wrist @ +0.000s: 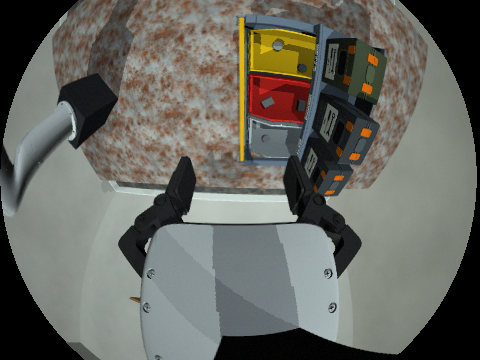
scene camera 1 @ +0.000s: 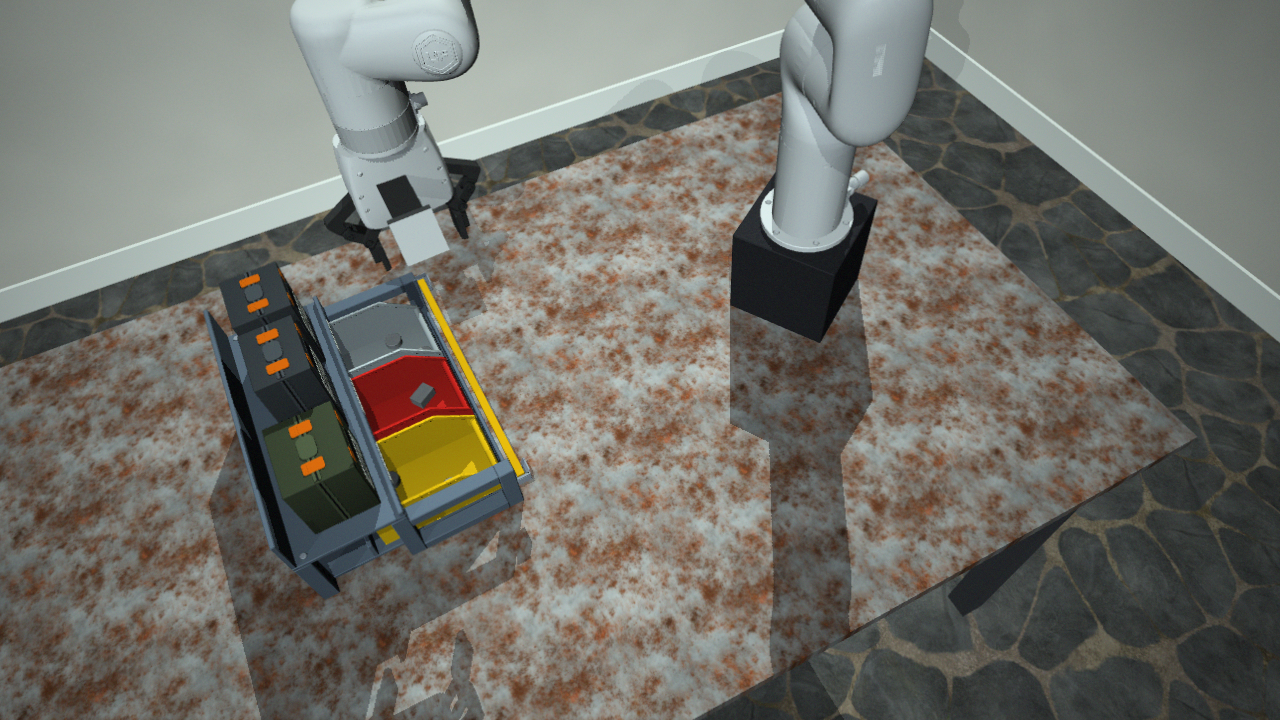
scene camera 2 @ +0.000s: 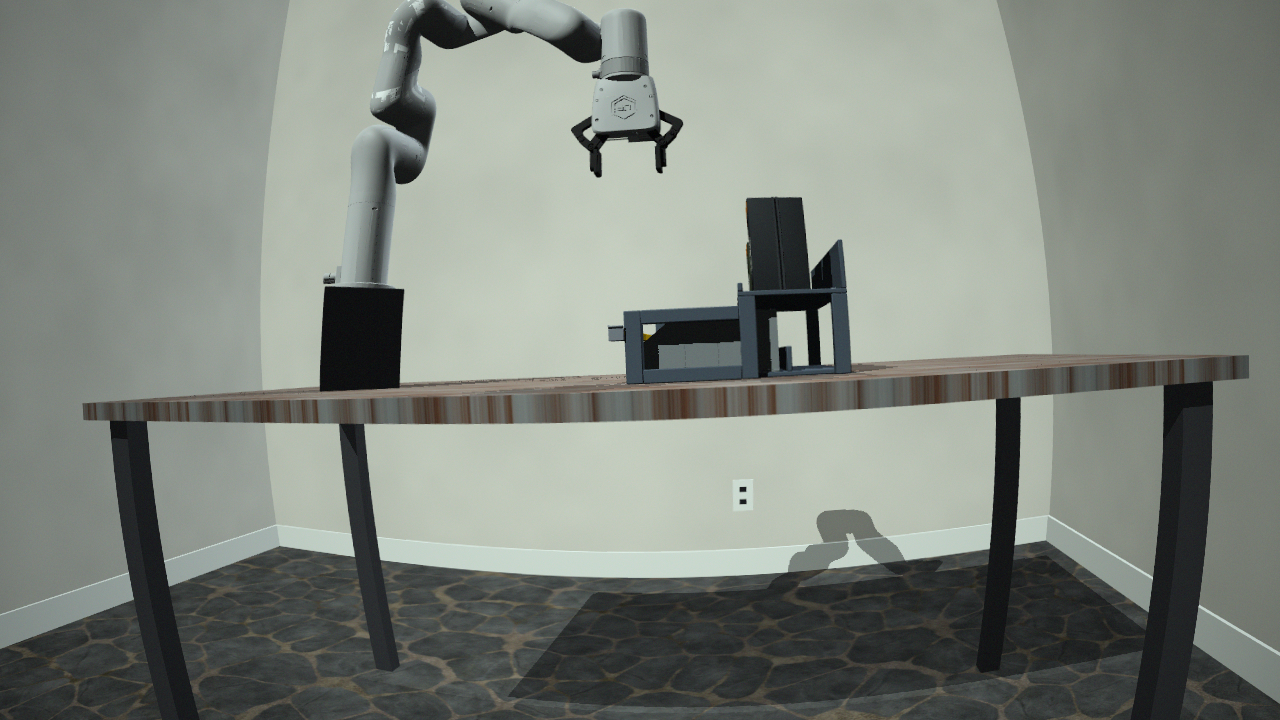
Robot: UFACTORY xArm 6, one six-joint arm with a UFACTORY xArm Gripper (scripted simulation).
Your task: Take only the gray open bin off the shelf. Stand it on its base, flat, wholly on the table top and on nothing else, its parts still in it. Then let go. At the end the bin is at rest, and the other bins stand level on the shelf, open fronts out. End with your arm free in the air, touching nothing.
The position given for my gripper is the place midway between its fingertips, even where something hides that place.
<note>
In view: my gripper [scene camera 1: 424, 247], a gray open bin [scene camera 2: 715, 343], a red bin [scene camera 1: 384, 392], a yellow bin [scene camera 1: 425, 454] and a yellow bar [scene camera 1: 493, 421].
The gray open bin also shows in the wrist view [wrist: 284, 139] and in scene camera 1 [scene camera 1: 361, 335]. The red bin also shows in the wrist view [wrist: 285, 92]. The yellow bin also shows in the wrist view [wrist: 298, 48].
</note>
